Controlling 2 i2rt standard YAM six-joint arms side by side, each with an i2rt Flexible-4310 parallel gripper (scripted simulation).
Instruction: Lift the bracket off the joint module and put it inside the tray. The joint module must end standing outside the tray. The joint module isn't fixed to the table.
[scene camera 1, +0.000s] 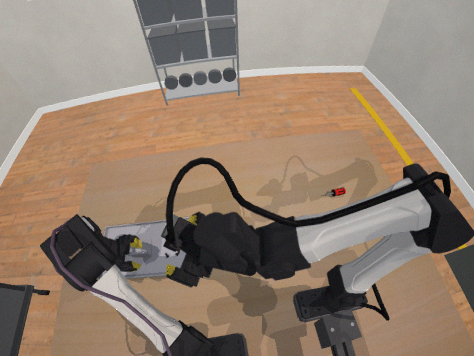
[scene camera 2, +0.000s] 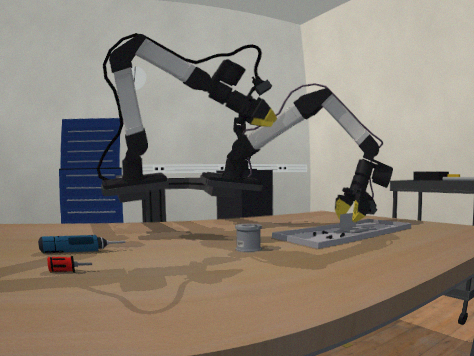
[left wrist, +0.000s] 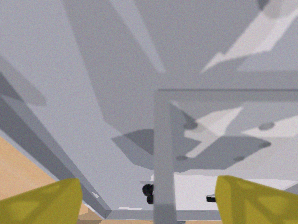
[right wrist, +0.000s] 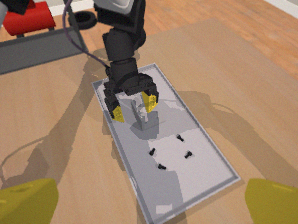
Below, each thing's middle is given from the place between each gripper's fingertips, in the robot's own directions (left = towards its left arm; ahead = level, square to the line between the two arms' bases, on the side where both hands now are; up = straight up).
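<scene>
The tray (scene camera 1: 157, 264) is 40 mm below my left hand (scene camera 2: 346, 220), and it is also 40 mm to the right of that hand and 30 mm ahead of it. By its middle, the tray is nearer to my left hand than to my right hand.
My right hand (scene camera 1: 177, 245), meanwhile, is 150 mm short of the tray, 180 mm to the right of it and 330 mm above it.
</scene>
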